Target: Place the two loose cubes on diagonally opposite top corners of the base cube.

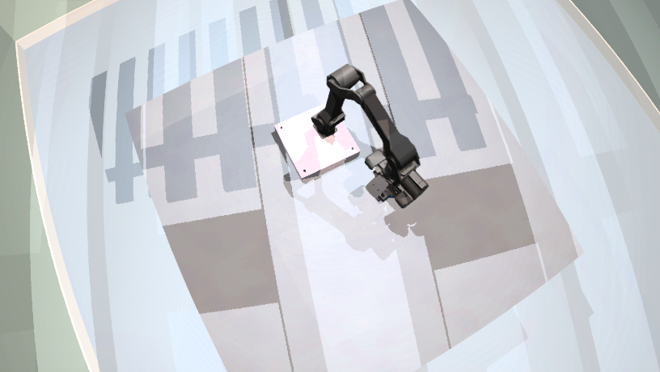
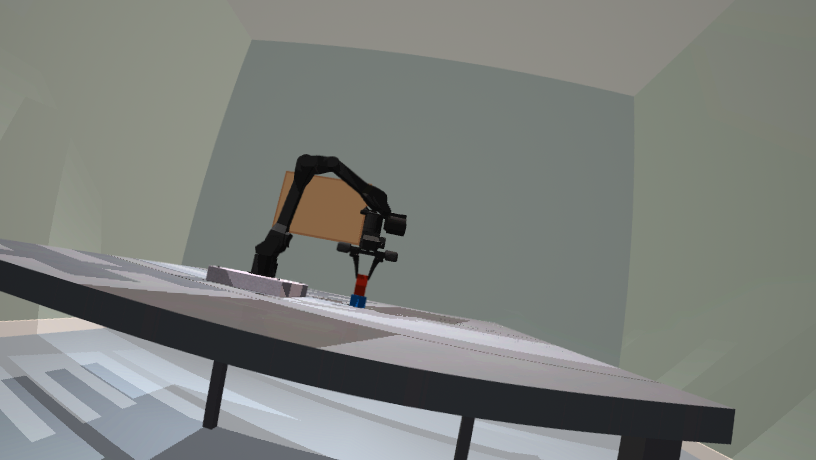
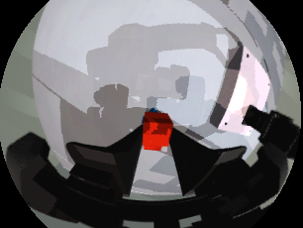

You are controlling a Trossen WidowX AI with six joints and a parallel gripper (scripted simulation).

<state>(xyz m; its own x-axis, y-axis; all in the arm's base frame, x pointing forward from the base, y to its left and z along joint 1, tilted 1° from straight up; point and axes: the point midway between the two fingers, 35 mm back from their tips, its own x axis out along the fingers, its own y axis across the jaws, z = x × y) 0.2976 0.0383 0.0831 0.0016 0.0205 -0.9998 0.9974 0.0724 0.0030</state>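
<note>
The red cube lies 40 mm to the left of my gripper tip and 40 mm below it. From my gripper tip the other things lie so: blue cube (20 mm to the left, 70 mm below).
</note>
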